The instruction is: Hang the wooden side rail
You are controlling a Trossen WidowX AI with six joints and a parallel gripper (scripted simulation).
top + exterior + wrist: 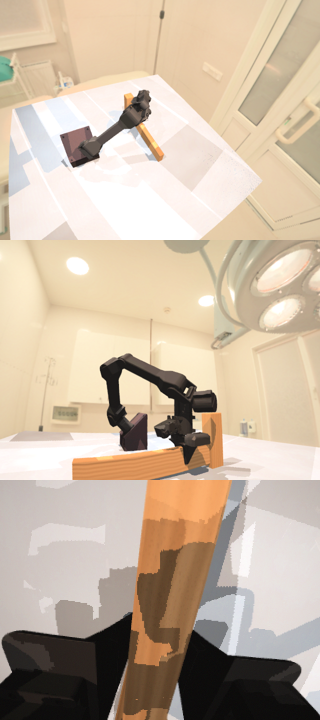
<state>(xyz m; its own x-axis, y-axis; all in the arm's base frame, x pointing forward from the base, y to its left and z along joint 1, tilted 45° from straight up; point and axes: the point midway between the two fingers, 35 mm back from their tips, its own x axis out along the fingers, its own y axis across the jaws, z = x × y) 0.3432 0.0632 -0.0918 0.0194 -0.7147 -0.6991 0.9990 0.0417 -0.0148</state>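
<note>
Right now the headboard post is 120 mm to the left of my gripper tip, 50 mm above it and 10 mm behind it.
</note>
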